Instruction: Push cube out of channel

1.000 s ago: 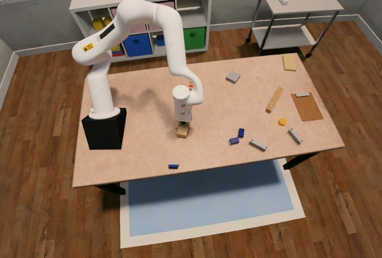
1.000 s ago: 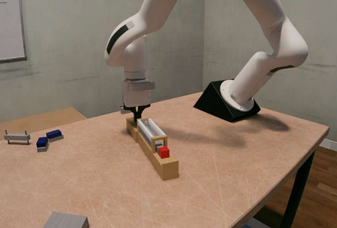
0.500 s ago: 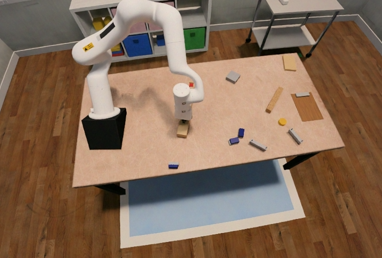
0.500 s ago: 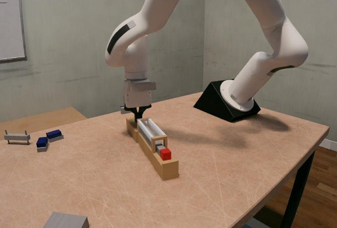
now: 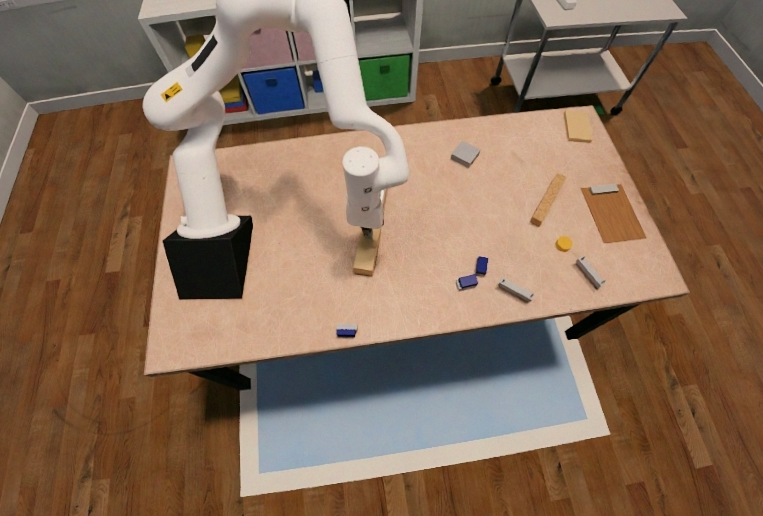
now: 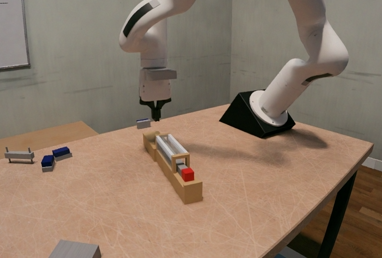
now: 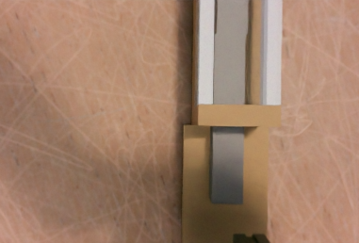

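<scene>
The red cube is 110 mm ahead of my hand, 260 mm to the left of it and 80 mm below it. Round my hand: wooden channel: 60 mm ahead, 140 mm to the left, 80 mm below; then blue block: 130 mm behind, 260 mm to the right, 120 mm below; then pale grey bar: 30 mm ahead, 70 mm to the left, 80 mm below.
</scene>
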